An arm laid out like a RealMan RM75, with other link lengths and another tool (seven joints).
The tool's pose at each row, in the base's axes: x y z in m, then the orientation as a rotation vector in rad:
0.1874 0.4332 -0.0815 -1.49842 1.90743 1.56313
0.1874 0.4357 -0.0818 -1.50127 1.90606 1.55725
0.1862 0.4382 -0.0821 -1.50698 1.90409 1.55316
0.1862 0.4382 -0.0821 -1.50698 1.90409 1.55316
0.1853 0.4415 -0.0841 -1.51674 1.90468 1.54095
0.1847 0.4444 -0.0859 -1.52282 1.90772 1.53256
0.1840 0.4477 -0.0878 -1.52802 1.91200 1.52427
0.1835 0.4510 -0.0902 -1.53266 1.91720 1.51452
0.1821 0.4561 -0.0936 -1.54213 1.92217 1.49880
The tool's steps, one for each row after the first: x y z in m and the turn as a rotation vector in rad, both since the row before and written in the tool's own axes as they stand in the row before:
-0.0011 -0.0004 0.0022 0.00313 0.00145 -0.00357
-0.0006 0.0005 0.0027 0.00086 0.00306 -0.00390
0.0000 0.0000 0.0000 0.00000 0.00000 0.00000
0.0000 -0.0008 0.0039 0.00535 0.00737 -0.00579
0.0000 -0.0008 0.0034 0.00399 0.00595 -0.00204
-0.0002 -0.0008 0.0038 0.00426 0.00597 -0.00097
0.0001 -0.0013 0.0039 0.00550 0.00613 -0.00071
0.0002 -0.0012 0.0062 0.00800 0.00961 -0.00381

